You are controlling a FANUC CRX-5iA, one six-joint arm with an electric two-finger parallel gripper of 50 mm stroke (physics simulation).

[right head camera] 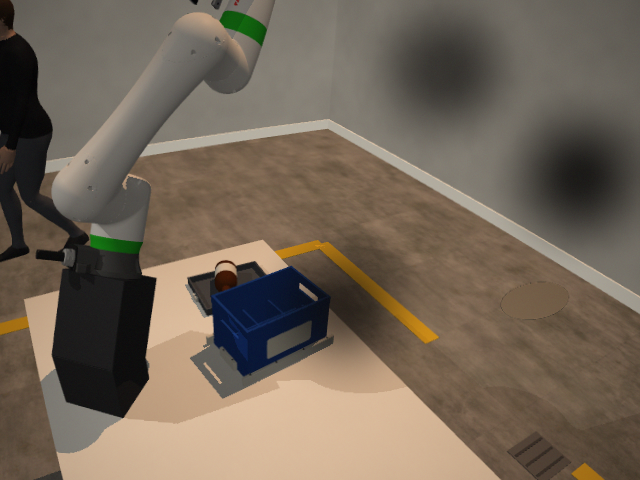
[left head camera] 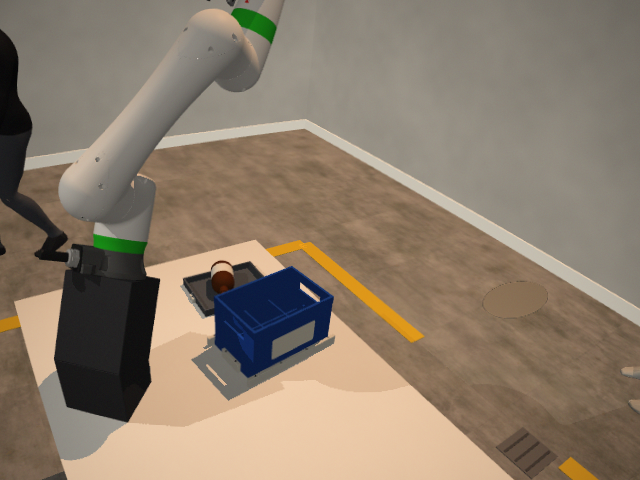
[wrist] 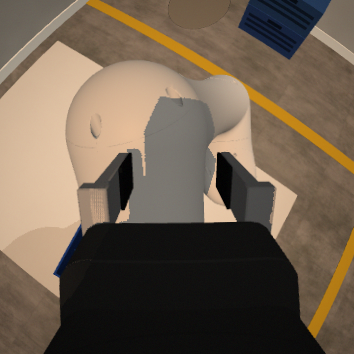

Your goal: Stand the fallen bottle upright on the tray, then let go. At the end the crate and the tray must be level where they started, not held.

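Places are measured from the arm's base along level axes (x back, y right, z up), in metres.
Where they show: gripper, between the fingertips: [right head camera: 203, 4] [left head camera: 217, 1] [wrist: 174, 169]; arm's base, origin of its link: [right head camera: 111, 273] [left head camera: 115, 274].
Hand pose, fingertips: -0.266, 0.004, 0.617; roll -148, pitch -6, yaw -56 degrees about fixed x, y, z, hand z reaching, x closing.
Things, the pixels of their top centre, and the offset from my fingertips, as dx, dy, dz. "spot": a spot on its surface instead.
- brown bottle with a white band, centre of its top: [left head camera: 222, 272] [right head camera: 225, 272] -0.117, -0.192, -0.842
- dark tray, a spot on its surface: [left head camera: 205, 308] [right head camera: 207, 307] spot: -0.017, -0.109, -0.895
- blue crate, centre of its top: [left head camera: 274, 296] [right head camera: 271, 296] -0.129, +0.103, -0.745
A brown bottle with a white band [left head camera: 222, 276] [right head camera: 225, 275] lies on its side on the dark tray [left head camera: 205, 308] [right head camera: 206, 306], which rests on the table. The blue crate [left head camera: 244, 341] [right head camera: 240, 338] stands on the table in front of the tray and hides part of it and the bottle's lower end. A small part of the crate [wrist: 68, 254] shows at the lower left in the wrist view. My gripper [wrist: 174, 169] is open and empty, high above the arm's own links. It is out of frame in both head views.
The arm [left head camera: 155, 108] [right head camera: 142, 111] rises from a black pedestal [left head camera: 93, 330] [right head camera: 87, 325] on the table's left. A person [left head camera: 12, 129] [right head camera: 23, 103] stands behind at the far left. A blue cabinet [wrist: 280, 25] stands on the floor in the wrist view.
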